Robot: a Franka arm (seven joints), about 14 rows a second.
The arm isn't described. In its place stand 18 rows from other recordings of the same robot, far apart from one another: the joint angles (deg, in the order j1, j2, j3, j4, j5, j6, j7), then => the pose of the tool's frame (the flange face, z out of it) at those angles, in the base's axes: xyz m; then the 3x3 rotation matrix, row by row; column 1 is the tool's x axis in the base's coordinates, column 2 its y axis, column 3 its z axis.
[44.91, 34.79, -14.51, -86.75, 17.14, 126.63, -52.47] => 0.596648 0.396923 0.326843; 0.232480 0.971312 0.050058; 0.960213 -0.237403 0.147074; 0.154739 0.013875 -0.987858
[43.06, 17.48, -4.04, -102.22, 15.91, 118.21, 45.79] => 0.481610 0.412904 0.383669; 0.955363 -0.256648 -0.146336; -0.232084 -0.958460 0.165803; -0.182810 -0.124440 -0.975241
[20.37, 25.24, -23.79, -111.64, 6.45, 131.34, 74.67] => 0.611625 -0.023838 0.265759; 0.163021 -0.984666 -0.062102; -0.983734 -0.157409 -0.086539; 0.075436 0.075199 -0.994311
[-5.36, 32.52, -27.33, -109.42, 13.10, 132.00, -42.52] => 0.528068 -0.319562 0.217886; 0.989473 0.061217 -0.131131; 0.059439 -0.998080 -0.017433; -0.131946 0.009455 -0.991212
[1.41, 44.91, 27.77, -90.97, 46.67, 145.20, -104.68] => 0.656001 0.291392 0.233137; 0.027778 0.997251 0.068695; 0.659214 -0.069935 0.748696; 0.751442 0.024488 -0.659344
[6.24, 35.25, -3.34, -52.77, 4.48, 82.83, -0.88] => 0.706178 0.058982 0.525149; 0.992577 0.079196 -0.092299; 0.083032 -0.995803 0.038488; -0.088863 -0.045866 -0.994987
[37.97, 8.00, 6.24, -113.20, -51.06, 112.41, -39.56] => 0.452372 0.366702 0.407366; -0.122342 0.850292 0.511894; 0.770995 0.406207 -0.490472; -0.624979 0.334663 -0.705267
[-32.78, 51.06, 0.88, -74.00, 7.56, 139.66, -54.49] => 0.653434 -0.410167 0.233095; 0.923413 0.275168 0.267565; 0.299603 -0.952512 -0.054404; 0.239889 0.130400 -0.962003
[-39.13, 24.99, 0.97, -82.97, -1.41, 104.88, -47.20] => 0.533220 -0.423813 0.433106; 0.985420 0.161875 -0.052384; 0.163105 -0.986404 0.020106; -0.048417 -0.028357 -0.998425
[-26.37, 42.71, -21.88, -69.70, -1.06, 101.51, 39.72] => 0.534724 -0.493538 0.344464; 0.124181 -0.947855 -0.293514; -0.990564 -0.101137 -0.092488; 0.057980 0.302229 -0.951470
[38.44, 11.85, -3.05, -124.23, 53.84, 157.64, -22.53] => 0.492004 0.309967 0.327733; 0.942651 0.252677 0.218089; 0.106349 -0.846708 0.521320; 0.316384 -0.468230 -0.825023
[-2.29, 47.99, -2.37, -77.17, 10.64, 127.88, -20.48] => 0.743239 -0.047985 0.227422; 0.981241 0.182078 0.063359; 0.174360 -0.978373 0.111286; 0.082252 -0.098151 -0.991767
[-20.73, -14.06, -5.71, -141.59, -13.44, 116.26, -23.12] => 0.374336 -0.200529 0.369353; 0.966212 0.080707 -0.244788; 0.061364 -0.994434 -0.085653; -0.250338 0.067737 -0.965786
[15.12, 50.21, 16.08, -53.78, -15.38, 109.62, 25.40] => 0.721303 0.313802 0.374093; 0.989327 0.065653 0.130082; 0.063824 -0.997795 0.018185; 0.130990 -0.009689 -0.991336
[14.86, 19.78, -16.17, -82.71, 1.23, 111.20, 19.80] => 0.678368 0.013953 0.515157; 0.924313 -0.344857 0.163457; -0.337055 -0.938559 -0.074172; 0.178993 0.013464 -0.983758
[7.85, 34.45, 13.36, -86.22, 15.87, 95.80, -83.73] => 0.610868 0.242110 0.303237; -0.076082 0.866264 -0.493760; 0.946548 0.218424 0.237358; 0.313463 -0.449309 -0.836578
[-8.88, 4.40, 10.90, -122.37, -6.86, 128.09, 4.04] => 0.553811 0.015059 0.373897; 0.998902 0.035535 0.030527; 0.037839 -0.996192 -0.078548; 0.027619 0.079617 -0.996443
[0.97, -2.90, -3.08, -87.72, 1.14, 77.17, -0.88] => 0.514095 -0.017307 0.651832; 0.991012 -0.019729 -0.132309; -0.016296 -0.999503 0.026973; -0.132776 -0.024574 -0.990841
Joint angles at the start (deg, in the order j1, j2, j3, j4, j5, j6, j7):
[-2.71, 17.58, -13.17, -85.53, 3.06, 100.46, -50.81]
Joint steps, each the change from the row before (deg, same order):
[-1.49, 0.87, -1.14, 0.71, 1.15, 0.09, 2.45]
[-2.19, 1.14, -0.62, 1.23, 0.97, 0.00, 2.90]
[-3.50, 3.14, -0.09, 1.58, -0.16, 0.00, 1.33]
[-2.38, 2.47, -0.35, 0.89, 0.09, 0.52, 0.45]
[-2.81, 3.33, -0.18, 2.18, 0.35, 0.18, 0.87]
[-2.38, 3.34, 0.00, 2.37, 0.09, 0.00, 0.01]
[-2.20, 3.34, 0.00, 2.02, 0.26, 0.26, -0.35]
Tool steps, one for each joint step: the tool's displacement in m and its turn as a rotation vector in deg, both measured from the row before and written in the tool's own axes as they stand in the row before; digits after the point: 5 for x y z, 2 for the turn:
[-0.01694, 0.01952, 0.00314, 0.44, 0.53, 5.20]
[-0.01685, 0.02336, 0.00202, 0.28, 0.54, 5.77]
[-0.01855, 0.03624, 0.02193, 0.46, -1.62, 4.76]
[-0.01262, 0.02800, 0.01986, 0.33, -1.07, 3.09]
[-0.01071, 0.03199, 0.02045, 0.40, -0.91, 3.68]
[-0.00613, 0.02711, 0.02019, 0.28, -1.06, 2.12]
[-0.00528, 0.02518, 0.02358, 0.50, -1.01, 1.61]

